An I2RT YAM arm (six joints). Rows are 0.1 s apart.
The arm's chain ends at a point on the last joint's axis. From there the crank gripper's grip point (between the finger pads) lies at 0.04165 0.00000 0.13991 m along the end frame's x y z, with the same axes.
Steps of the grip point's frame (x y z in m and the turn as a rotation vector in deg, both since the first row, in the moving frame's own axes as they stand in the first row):
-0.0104 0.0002 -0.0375 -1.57 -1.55 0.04
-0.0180 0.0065 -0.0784 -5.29 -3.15 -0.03
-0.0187 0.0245 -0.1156 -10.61 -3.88 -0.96
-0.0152 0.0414 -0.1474 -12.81 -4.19 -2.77
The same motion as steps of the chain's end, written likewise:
-0.0066 -0.0037 -0.0385 -1.57 -1.55 0.04
-0.0103 -0.0065 -0.0799 -5.29 -3.15 -0.03
-0.0094 -0.0009 -0.1158 -10.61 -3.88 -0.96
-0.0057 0.0118 -0.1468 -12.81 -4.19 -2.77

